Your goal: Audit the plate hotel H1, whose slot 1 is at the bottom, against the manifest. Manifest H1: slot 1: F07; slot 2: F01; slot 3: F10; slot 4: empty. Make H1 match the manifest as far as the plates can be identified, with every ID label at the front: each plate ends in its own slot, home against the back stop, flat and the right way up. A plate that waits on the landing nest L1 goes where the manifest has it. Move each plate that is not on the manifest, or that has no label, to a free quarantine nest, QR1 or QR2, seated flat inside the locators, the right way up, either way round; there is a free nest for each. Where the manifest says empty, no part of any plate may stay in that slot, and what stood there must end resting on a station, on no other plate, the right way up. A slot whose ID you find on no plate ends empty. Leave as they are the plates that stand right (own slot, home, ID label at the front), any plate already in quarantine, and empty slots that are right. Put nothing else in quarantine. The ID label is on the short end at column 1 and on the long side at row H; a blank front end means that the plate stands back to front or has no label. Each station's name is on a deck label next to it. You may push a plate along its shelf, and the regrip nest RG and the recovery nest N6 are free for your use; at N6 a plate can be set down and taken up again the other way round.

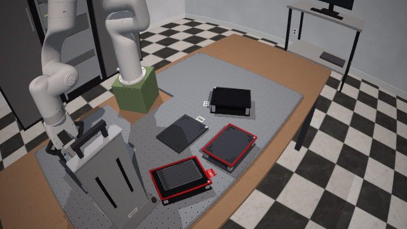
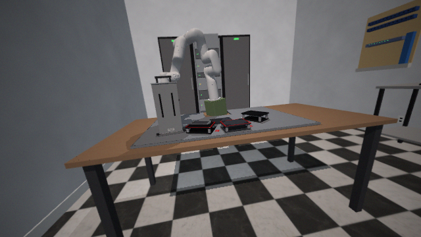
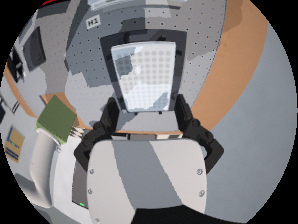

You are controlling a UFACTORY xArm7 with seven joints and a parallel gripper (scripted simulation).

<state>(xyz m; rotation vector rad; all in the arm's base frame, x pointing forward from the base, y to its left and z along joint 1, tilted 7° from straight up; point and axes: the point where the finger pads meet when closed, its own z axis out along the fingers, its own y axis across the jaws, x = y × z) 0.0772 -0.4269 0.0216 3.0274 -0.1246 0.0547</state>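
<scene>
The pale well plate is 1 cm ahead of my hand and 4 cm below it. Also, from my hand: dark plate: 34 cm ahead, 16 cm to the left, 6 cm below.
</scene>
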